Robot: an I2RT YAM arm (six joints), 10 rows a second.
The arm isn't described. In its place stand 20 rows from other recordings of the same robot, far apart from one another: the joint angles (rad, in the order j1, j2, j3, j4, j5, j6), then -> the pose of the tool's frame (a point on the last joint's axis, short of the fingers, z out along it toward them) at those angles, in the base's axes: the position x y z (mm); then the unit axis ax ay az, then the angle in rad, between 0 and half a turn.
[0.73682 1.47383 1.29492 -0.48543 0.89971 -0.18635] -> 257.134 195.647 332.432 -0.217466 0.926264 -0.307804 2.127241
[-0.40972 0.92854 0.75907 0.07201 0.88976 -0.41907] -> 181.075 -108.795 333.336 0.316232 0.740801 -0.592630 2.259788
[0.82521 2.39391 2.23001 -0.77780 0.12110 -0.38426] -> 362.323 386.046 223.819 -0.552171 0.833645 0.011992 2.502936
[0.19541 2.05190 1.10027 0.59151 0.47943 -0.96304] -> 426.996 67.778 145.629 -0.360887 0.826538 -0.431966 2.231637
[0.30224 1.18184 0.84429 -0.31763 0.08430 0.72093] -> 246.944 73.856 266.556 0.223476 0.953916 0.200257 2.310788
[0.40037 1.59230 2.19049 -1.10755 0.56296 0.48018] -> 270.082 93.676 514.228 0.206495 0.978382 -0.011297 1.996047
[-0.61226 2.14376 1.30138 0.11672 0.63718 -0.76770] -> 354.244 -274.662 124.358 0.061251 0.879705 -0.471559 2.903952
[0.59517 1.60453 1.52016 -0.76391 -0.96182 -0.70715] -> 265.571 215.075 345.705 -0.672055 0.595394 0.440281 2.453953
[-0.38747 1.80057 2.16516 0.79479 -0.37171 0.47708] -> 310.872 -112.901 612.202 -0.284189 0.914970 0.286473 0.571843
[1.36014 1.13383 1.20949 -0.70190 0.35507 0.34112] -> 61.250 227.259 368.108 -0.392529 0.883465 0.255754 2.288945
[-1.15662 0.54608 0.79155 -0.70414 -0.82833 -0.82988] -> 66.430 -85.933 324.926 -0.099551 0.960099 -0.261342 1.976430
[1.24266 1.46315 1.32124 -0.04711 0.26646 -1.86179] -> 121.372 327.426 380.361 -0.927874 0.120304 -0.352955 1.927690
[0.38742 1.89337 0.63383 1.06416 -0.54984 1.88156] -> 306.113 144.999 128.774 0.379780 0.664260 0.643837 3.005364
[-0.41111 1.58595 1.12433 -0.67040 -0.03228 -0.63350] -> 290.711 -125.482 222.868 -0.114004 0.988754 -0.096792 2.746121
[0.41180 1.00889 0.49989 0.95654 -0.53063 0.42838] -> 191.567 103.332 315.224 -0.300251 0.711434 0.635382 1.621917
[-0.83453 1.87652 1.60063 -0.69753 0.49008 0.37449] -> 263.465 -315.668 269.098 0.601131 0.741311 -0.298495 2.687511
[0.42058 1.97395 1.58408 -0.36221 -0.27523 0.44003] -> 408.704 193.400 244.758 -0.048064 0.954944 0.292870 2.519994
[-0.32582 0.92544 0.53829 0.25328 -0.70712 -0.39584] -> 207.195 -45.591 273.978 -0.340019 0.939774 0.034820 1.673784
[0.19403 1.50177 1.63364 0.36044 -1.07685 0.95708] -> 304.869 91.852 511.520 -0.277498 0.650993 0.706543 2.152381
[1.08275 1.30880 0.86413 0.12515 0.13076 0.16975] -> 145.880 264.891 282.938 -0.373184 0.860425 0.346989 2.083966
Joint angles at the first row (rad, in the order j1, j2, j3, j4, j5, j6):
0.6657, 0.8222, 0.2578, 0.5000, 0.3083, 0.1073
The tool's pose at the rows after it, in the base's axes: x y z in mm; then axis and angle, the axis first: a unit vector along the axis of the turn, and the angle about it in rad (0 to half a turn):
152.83 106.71 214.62 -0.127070 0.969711 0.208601 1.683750
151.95 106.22 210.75 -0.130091 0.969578 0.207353 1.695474
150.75 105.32 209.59 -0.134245 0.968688 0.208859 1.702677
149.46 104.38 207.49 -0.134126 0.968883 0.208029 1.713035
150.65 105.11 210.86 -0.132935 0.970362 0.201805 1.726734
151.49 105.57 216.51 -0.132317 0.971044 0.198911 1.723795
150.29 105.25 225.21 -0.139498 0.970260 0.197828 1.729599
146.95 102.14 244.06 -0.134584 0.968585 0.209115 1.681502
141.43 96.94 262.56 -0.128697 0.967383 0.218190 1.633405
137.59 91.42 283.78 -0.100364 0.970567 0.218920 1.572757
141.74 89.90 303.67 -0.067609 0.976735 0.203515 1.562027
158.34 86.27 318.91 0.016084 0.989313 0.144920 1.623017
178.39 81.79 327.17 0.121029 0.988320 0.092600 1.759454
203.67 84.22 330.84 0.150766 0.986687 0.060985 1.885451
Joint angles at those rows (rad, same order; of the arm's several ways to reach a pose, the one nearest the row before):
0.6672, 0.8268, 0.2394, 0.5200, 0.3068, 0.1196
0.6673, 0.8268, 0.2286, 0.5185, 0.3022, 0.1212
0.6658, 0.8162, 0.2240, 0.5063, 0.2930, 0.1212
0.6658, 0.8069, 0.2178, 0.4925, 0.2914, 0.1258
0.6658, 0.8054, 0.2392, 0.4527, 0.2960, 0.1288
0.6657, 0.7993, 0.2607, 0.4265, 0.3006, 0.1258
0.6673, 0.7718, 0.2928, 0.3608, 0.2945, 0.1197
0.6658, 0.7182, 0.3342, 0.3193, 0.2976, 0.1105
0.6627, 0.6583, 0.3741, 0.2716, 0.3022, 0.0997
0.6581, 0.6213, 0.4262, 0.2440, 0.3388, 0.0966
0.6428, 0.6472, 0.5073, 0.1934, 0.3742, 0.1104
0.5847, 0.7314, 0.6209, 0.0771, 0.4492, 0.1823
0.5204, 0.8388, 0.7528, -0.1201, 0.5215, 0.3371
0.4711, 0.9737, 0.8755, -0.2586, 0.5108, 0.4156

